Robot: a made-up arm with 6 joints.
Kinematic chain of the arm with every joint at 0, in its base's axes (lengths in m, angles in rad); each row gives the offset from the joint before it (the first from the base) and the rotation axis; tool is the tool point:
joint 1: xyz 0 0 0.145 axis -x
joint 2: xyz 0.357 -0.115 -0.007 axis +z
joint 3: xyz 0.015 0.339 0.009 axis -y
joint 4: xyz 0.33 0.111 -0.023 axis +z
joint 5: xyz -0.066 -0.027 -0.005 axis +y
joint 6: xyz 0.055 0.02 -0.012 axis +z
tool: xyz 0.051 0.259 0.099
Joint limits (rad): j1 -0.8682..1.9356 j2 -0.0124..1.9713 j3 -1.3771..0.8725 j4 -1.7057..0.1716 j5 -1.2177..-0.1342 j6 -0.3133..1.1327
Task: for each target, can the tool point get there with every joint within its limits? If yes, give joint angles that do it. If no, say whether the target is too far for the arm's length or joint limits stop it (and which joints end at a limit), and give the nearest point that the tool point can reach.
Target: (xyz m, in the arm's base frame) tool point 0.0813 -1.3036 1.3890
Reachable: no: too far | nearest point -0.2109 -0.4716 0.5951 | short by 1.187 m
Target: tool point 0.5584 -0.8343 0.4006
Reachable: no: joint limits stop it (at a limit: joint 1, joint 2, joint 3, joint 4, joint 5) | nearest point 0.5602 -0.5837 0.1138 | short by 0.381 m
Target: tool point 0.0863 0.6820 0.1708
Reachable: yes | joints -0.1892 0.8780 -0.2800 -0.9959 -0.5268 0.6607
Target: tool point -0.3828 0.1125 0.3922
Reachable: yes | joints 0.2838 1.7907 0.4660 -0.0873 -0.3777 -0.1405
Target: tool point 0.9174 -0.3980 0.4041
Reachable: no: joint limits stop it (at a limit: joint 1, joint 2, joint 4, joint 5, joint 6) | nearest point 0.7880 -0.1455 0.5257 | short by 0.309 m
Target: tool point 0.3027 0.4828 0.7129
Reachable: yes | joints -0.4408 0.6291 0.6907 -1.3533 -0.8375 0.7036
